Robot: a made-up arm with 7 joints.
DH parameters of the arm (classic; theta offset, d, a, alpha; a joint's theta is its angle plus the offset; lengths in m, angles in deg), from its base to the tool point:
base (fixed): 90 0.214 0.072 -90
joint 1: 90 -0.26 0.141 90
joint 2: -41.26 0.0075 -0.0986 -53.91
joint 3: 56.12 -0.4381 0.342 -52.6
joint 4: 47.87 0.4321 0.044 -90
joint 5: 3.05 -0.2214 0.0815 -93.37
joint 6: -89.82 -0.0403 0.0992 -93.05
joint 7: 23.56 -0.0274 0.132 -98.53
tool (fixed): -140.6 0.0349 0 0
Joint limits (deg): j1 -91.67..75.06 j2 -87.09..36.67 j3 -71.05..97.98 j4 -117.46..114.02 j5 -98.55..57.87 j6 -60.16..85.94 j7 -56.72..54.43
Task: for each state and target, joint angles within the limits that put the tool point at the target. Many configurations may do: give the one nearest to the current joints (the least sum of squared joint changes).
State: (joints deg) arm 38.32 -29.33 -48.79 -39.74 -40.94 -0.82 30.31
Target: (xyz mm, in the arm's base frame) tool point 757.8 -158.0 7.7
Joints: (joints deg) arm 0.90 -59.76 -71.05 -52.66 -5.65 27.56 36.59
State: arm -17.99 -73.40 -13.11 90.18 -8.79 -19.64 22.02
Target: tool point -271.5 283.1 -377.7
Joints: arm -56.16 -75.58 35.16 91.73 -2.66 -19.71 34.70
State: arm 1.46 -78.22 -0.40 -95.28 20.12 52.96 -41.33
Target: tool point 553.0 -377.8 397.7
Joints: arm 41.37 -87.09 -15.39 -73.10 26.50 50.51 -42.54
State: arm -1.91 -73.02 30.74 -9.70 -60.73 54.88 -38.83
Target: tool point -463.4 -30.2 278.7
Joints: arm 3.51 -34.58 63.98 -7.13 -74.51 37.00 -30.30
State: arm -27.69 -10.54 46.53 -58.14 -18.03 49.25 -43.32
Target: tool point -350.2 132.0 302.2
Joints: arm -18.46 -16.89 85.72 -98.70 -33.67 71.93 -38.43
